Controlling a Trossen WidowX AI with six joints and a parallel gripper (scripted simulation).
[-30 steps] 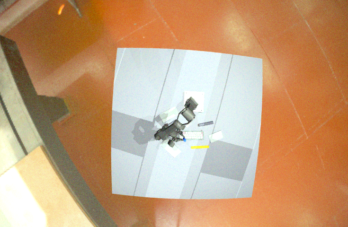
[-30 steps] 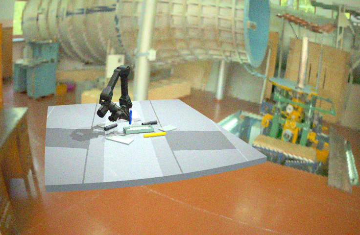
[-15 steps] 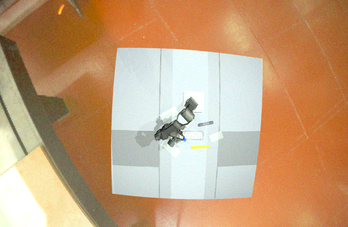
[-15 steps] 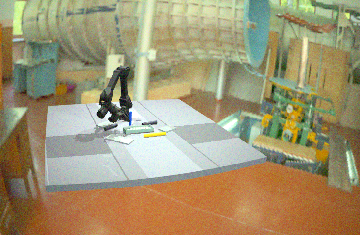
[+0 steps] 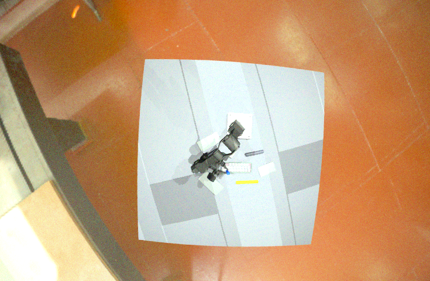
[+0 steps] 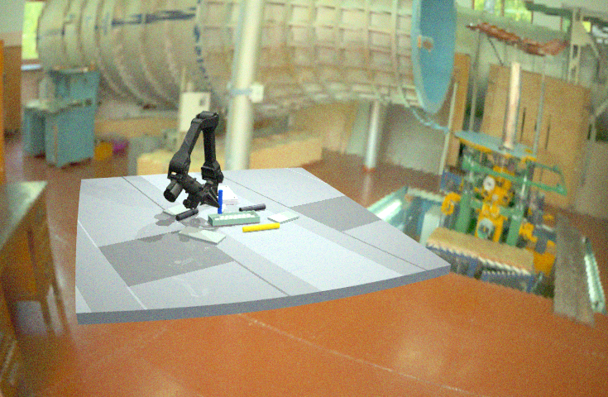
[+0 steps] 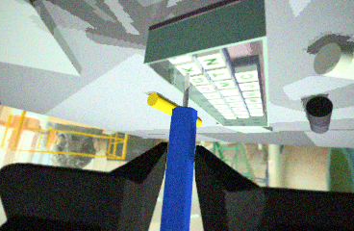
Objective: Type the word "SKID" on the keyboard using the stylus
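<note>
Right now the yellow cylinder is 14 cm to the left of my gripper tip, 9 cm ahead of it and 7 cm below it. Also, from my gripper tip: blue stylus (1 cm below); white stick (12 cm behind, 6 cm to the left, 6 cm below); card (27 cm to the left, 7 cm below, 1 cm ahead).
</note>
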